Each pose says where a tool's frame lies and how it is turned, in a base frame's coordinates. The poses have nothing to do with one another.
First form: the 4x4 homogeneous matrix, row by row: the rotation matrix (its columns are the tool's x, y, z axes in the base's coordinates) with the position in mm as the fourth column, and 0 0 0 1 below. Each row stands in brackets.
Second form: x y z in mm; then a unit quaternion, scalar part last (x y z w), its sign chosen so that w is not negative. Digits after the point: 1 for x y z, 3 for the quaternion.
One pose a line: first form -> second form
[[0.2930, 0.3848, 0.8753, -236.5], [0.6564, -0.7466, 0.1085, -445.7], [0.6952, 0.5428, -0.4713, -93.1], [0, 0, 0, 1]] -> -236.5, -445.7, -93.1, 0.792, 0.329, 0.496, 0.137
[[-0.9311, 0.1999, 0.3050, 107.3], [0.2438, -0.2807, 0.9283, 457.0], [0.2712, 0.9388, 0.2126, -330.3], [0, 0, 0, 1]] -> 107.3, 457.0, -330.3, 0.185, 0.600, 0.779, 0.014
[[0.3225, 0.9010, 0.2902, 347.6], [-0.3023, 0.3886, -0.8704, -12.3], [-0.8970, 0.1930, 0.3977, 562.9], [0, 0, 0, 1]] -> 347.6, -12.3, 562.9, 0.366, 0.409, -0.414, 0.726
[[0.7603, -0.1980, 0.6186, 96.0], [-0.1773, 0.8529, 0.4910, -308.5], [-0.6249, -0.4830, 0.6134, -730.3], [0, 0, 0, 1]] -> 96.0, -308.5, -730.3, -0.271, 0.346, 0.006, 0.898
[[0.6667, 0.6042, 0.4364, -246.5], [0.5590, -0.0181, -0.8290, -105.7], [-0.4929, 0.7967, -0.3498, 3.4], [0, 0, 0, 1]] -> -246.5, -105.7, 3.4, 0.713, 0.408, -0.020, 0.570
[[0.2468, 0.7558, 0.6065, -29.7], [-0.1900, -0.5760, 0.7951, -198.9], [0.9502, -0.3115, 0.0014, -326.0], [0, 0, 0, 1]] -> -29.7, -198.9, -326.0, -0.675, -0.210, -0.577, 0.410
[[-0.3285, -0.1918, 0.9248, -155.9], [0.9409, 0.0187, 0.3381, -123.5], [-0.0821, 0.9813, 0.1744, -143.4], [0, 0, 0, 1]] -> -155.9, -123.5, -143.4, 0.346, 0.541, 0.609, 0.465
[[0.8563, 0.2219, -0.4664, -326.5], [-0.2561, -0.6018, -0.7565, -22.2], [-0.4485, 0.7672, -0.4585, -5.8], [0, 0, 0, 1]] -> -326.5, -22.2, -5.8, 0.854, -0.010, -0.268, 0.446
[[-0.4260, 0.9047, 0.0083, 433.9], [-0.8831, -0.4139, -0.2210, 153.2], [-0.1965, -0.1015, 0.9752, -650.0], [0, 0, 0, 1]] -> 433.9, 153.2, -650.0, 0.056, 0.096, -0.839, 0.533
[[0.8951, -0.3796, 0.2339, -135.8], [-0.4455, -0.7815, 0.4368, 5.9], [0.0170, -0.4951, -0.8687, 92.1], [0, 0, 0, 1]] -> -135.8, 5.9, 92.1, -0.941, 0.219, -0.067, 0.247
